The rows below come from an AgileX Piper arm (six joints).
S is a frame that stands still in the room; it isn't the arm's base.
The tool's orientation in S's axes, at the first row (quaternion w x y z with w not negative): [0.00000, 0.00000, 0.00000, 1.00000]
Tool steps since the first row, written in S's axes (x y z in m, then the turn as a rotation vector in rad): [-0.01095, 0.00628, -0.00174, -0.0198, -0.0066, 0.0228]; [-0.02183, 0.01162, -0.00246, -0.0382, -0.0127, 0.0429]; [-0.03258, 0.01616, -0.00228, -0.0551, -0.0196, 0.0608]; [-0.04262, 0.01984, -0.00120, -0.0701, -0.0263, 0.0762]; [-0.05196, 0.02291, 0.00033, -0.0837, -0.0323, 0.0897]
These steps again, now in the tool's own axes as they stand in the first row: [0.01095, -0.00628, -0.00174, 0.0198, 0.0066, 0.0228]; [0.02183, -0.01162, -0.00246, 0.0382, 0.0127, 0.0429]; [0.03258, -0.01616, -0.00228, 0.0551, 0.0196, 0.0608]; [0.04262, -0.01984, -0.00120, 0.0701, 0.0263, 0.0762]; [0.05196, -0.02291, 0.00033, 0.0837, 0.0323, 0.0897]
